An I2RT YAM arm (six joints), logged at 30 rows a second.
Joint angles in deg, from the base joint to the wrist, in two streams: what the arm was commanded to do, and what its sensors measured. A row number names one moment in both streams.
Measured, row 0:
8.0 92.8 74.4 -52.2 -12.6 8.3
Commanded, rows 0 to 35:
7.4 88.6 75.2 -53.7 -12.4 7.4
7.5 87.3 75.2 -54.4 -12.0 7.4
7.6 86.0 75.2 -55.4 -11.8 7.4
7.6 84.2 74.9 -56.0 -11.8 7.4
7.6 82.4 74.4 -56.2 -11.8 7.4
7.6 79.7 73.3 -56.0 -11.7 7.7
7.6 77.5 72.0 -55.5 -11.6 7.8
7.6 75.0 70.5 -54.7 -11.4 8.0
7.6 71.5 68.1 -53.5 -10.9 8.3
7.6 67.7 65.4 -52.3 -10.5 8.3
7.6 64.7 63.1 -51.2 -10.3 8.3
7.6 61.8 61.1 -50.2 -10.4 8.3
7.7 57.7 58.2 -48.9 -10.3 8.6
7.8 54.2 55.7 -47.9 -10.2 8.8
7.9 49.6 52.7 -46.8 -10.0 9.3
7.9 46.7 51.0 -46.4 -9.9 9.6
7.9 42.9 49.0 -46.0 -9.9 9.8
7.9 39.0 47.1 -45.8 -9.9 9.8
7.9 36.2 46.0 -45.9 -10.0 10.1
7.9 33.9 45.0 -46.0 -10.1 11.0
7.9 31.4 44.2 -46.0 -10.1 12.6
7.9 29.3 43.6 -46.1 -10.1 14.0
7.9 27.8 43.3 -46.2 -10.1 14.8
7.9 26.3 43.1 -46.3 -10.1 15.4
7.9 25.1 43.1 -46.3 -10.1 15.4
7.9 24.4 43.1 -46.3 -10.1 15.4
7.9 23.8 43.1 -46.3 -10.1 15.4
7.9 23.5 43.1 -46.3 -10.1 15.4
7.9 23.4 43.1 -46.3 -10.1 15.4
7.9 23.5 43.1 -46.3 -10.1 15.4
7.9 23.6 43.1 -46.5 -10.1 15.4
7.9 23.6 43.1 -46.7 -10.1 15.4
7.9 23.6 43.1 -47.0 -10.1 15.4
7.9 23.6 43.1 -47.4 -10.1 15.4
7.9 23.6 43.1 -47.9 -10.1 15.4
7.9 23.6 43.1 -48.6 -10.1 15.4
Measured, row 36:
7.9 23.7 43.5 -47.7 -10.5 14.5
